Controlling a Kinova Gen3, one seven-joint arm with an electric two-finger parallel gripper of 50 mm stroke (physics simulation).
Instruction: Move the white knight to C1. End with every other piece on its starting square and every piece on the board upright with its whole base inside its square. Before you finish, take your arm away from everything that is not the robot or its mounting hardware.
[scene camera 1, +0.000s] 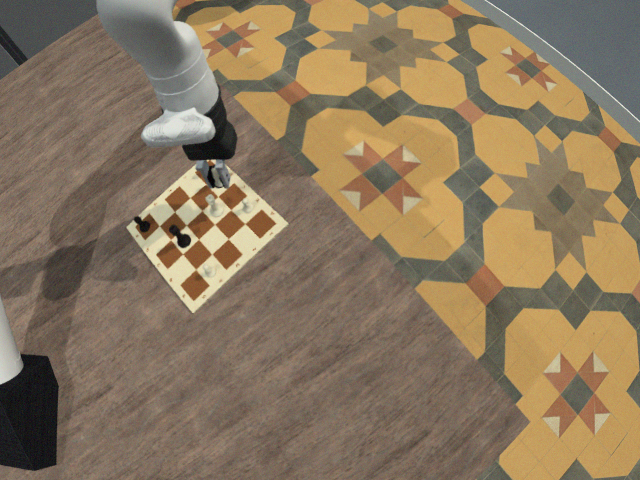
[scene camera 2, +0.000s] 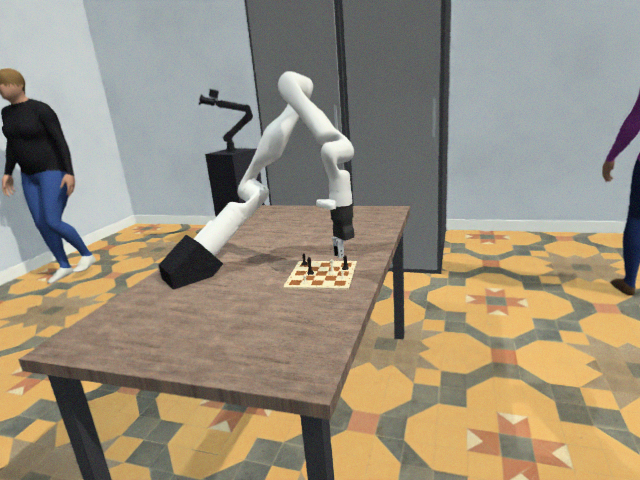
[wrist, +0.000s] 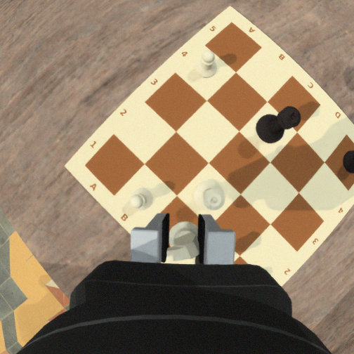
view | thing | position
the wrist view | my gripper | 183, 230
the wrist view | chessboard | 177, 129
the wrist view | white knight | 183, 242
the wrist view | tall black piece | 269, 128
